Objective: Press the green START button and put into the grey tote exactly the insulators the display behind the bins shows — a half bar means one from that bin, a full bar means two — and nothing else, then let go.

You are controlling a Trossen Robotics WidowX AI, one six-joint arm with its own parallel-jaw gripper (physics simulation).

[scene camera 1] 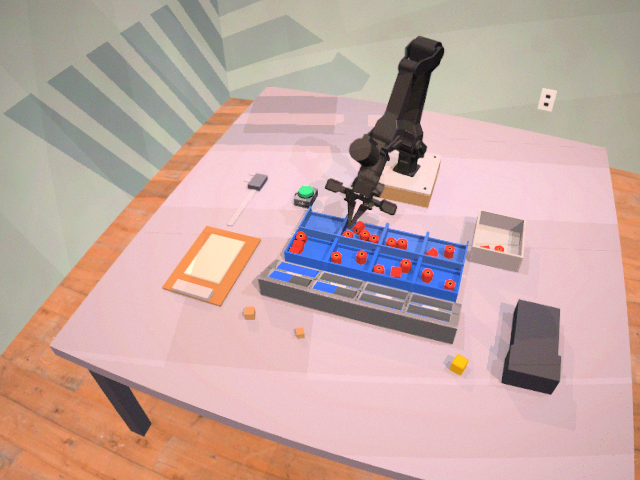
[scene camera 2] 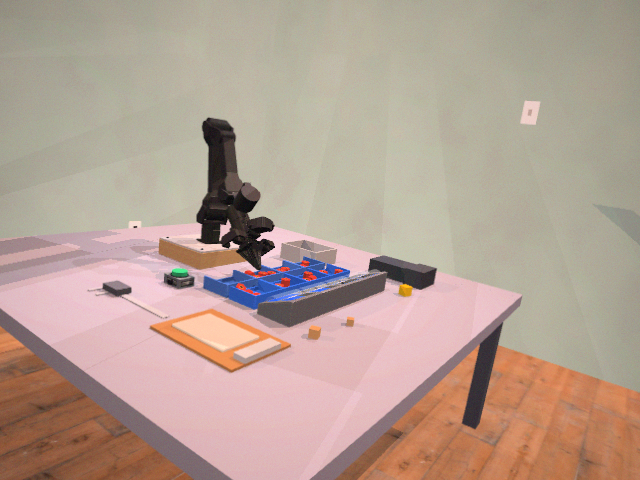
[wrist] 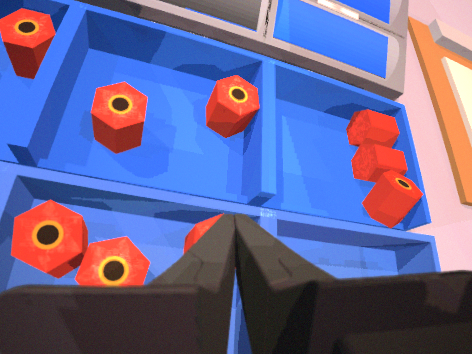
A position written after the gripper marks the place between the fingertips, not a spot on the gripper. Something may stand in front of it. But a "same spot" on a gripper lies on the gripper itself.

gripper: scene camera 1; scene camera 2 259, 269; wrist
same spot on gripper: (wrist: 284, 296) = (scene camera 1: 354, 206)
